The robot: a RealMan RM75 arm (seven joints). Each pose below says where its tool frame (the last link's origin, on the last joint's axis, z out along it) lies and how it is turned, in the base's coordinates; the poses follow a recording.
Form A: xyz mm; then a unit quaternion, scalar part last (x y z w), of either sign.
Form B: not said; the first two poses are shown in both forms.
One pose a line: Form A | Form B
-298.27, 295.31, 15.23, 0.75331, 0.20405, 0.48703, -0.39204 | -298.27, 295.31, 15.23, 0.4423, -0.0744, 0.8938, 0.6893, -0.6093, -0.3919
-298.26, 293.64, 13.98, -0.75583, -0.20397, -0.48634, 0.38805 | -298.26, 293.64, 13.98, 0.4437, -0.0691, 0.8935, 0.6858, -0.6156, -0.3882
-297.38, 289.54, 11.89, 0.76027, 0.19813, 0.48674, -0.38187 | -297.38, 289.54, 11.89, 0.4477, -0.0705, 0.8914, 0.6730, -0.6298, -0.3878
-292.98, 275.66, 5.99, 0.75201, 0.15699, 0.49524, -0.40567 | -292.98, 275.66, 5.99, 0.4602, -0.1657, 0.8722, 0.6379, -0.6216, -0.4546
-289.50, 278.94, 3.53, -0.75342, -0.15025, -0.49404, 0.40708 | -289.50, 278.94, 3.53, 0.4667, -0.1758, 0.8668, 0.6286, -0.6234, -0.4649
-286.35, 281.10, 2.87, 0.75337, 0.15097, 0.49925, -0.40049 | -286.35, 281.10, 2.87, 0.4559, -0.1724, 0.8732, 0.6274, -0.6336, -0.4527
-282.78, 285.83, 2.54, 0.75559, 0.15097, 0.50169, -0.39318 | -282.78, 285.83, 2.54, 0.4510, -0.1664, 0.8769, 0.6227, -0.6452, -0.4427
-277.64, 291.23, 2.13, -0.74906, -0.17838, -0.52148, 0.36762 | -277.64, 291.23, 2.13, 0.3925, -0.1162, 0.9124, 0.6507, -0.6661, -0.3647
